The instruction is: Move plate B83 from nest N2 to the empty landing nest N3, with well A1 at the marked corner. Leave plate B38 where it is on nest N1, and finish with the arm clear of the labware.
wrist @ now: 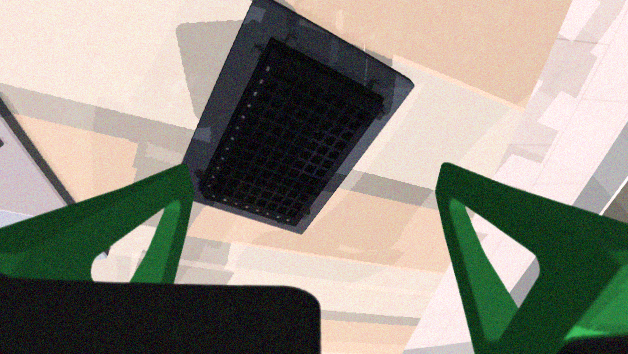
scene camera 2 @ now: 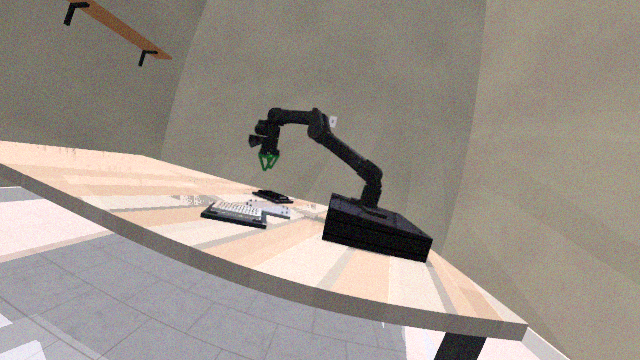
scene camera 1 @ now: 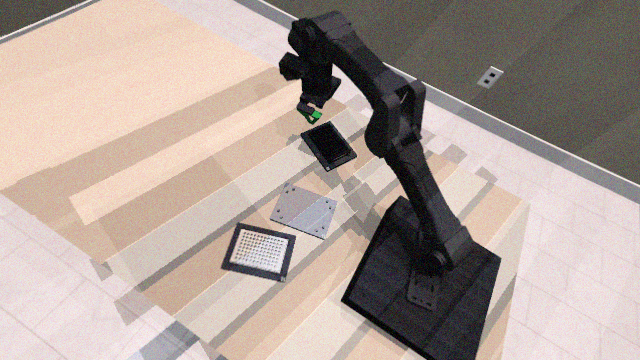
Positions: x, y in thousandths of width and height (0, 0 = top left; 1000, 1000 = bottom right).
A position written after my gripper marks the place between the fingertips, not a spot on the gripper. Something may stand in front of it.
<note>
My gripper (scene camera 1: 498, 310) is open and holds nothing.
My gripper is seen too in the wrist view (wrist: 501, 501).
</note>
